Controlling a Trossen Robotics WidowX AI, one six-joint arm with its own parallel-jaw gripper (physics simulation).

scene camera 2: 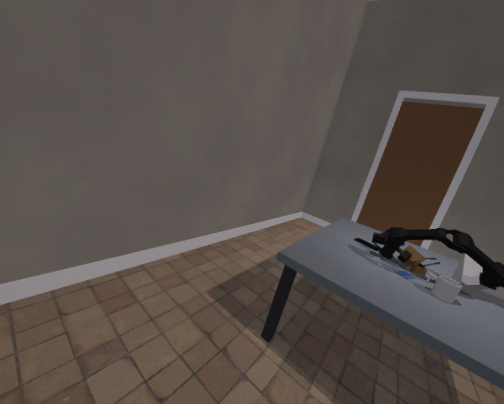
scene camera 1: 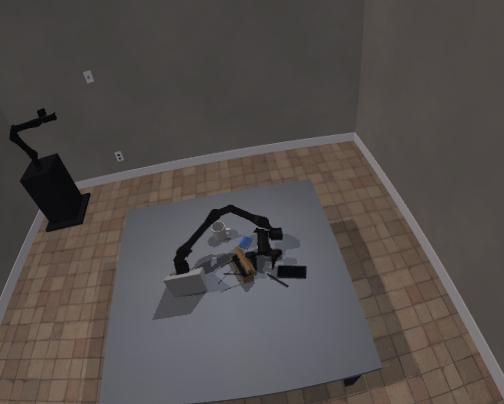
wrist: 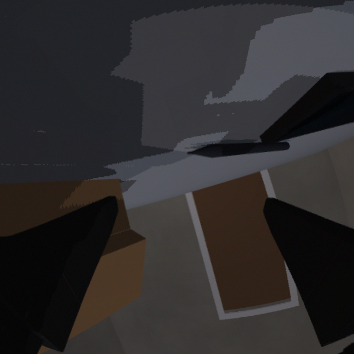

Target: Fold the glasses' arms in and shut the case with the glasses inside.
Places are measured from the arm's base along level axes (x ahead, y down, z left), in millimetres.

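Where they show: gripper, fingertip midpoint: [scene camera 1: 264, 270] [wrist: 191, 204]; arm's base, origin of the base link: [scene camera 2: 487, 281] [scene camera 1: 182, 272].
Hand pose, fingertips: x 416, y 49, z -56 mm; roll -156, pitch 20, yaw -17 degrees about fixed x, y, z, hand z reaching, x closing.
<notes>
Each offset is from my fingertips to the top centre of the thing. "spot": to the spot under its first point.
The orange-brown case @(spot: dy -36, dx -71, dz +44 mm) [scene camera 1: 248, 262] [scene camera 2: 414, 254] [wrist: 117, 285] stands open on the table, its lid raised. The black glasses [scene camera 1: 239, 266] are in the case, with their thin arms unfolded and sticking out over the side away from my gripper; the arms also show in scene camera 2. My gripper [scene camera 1: 264, 265] [scene camera 2: 396, 256] [wrist: 191, 204] is open and empty, low over the table on the lid's outer side. In the wrist view its left finger overlaps the case; whether they touch I cannot tell. The glasses do not show in the wrist view.
A black phone @(dy +27, dx +138, dz -31 mm) [scene camera 1: 292, 272] and a dark pen @(dy +26, dx +50, dz -55 mm) [scene camera 1: 278, 279] [wrist: 250, 149] lie beyond my gripper. A blue card @(dy +30, dx -59, dz +236 mm) [scene camera 1: 245, 242] [scene camera 2: 404, 274] and a white mug @(spot: dy -47, dx -190, dz +287 mm) [scene camera 1: 219, 231] [scene camera 2: 446, 289] are behind the case. A white box [scene camera 1: 186, 282] stands by my arm's base.
</notes>
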